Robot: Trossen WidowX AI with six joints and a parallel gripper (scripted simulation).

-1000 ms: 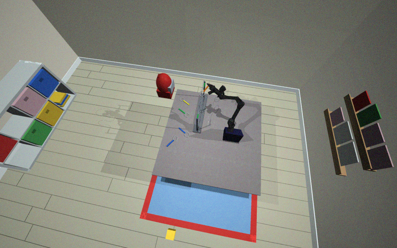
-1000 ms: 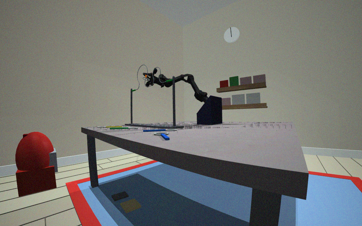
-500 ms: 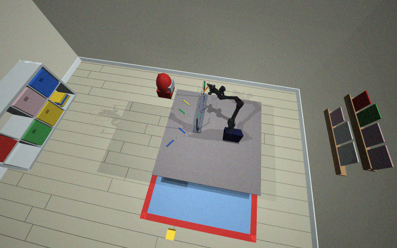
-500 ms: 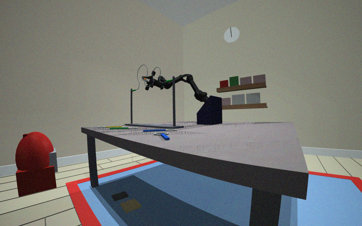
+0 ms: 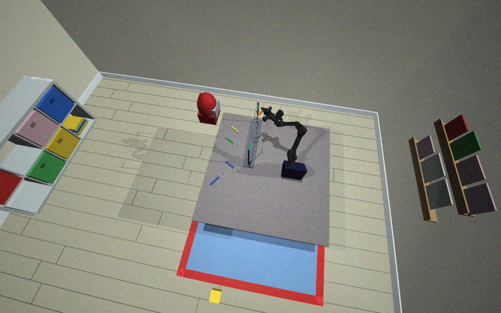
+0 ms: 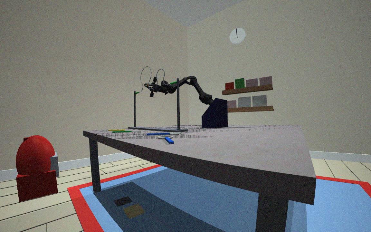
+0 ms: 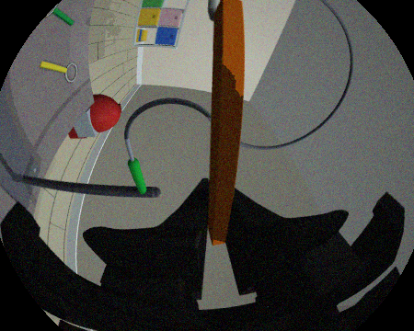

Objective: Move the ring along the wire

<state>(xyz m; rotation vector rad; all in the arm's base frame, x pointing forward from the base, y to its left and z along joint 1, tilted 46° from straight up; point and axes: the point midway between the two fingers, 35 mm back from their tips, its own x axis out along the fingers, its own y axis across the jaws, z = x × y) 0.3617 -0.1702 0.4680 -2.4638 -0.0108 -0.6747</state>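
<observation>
The ring with orange handle lies 1 cm ahead of my gripper tip, 9 cm to the left of it and 2 cm below it.
</observation>
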